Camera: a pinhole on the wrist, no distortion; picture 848 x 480 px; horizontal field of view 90.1 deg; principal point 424.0 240.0 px. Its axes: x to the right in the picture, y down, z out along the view. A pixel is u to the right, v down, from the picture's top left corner.
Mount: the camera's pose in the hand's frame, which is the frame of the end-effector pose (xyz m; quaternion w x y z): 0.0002 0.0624 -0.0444 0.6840 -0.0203 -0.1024 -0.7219
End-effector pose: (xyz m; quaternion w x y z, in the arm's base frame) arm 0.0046 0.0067 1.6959 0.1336 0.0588 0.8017 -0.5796
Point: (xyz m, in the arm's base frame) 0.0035 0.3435 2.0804
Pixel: behind the camera
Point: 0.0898 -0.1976 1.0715
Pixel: 89 359
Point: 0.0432 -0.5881 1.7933
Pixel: 775 286
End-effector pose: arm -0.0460 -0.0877 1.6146 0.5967 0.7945 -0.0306 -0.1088
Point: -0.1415 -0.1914 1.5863
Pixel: 685 117
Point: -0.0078 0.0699 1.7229
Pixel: behind the camera
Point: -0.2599 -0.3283 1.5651
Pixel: 582 91
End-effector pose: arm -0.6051 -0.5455 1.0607 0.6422 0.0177 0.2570 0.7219
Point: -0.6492 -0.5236 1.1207
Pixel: 491 340
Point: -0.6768 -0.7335 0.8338
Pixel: behind the camera
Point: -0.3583 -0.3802 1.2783
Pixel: 770 368
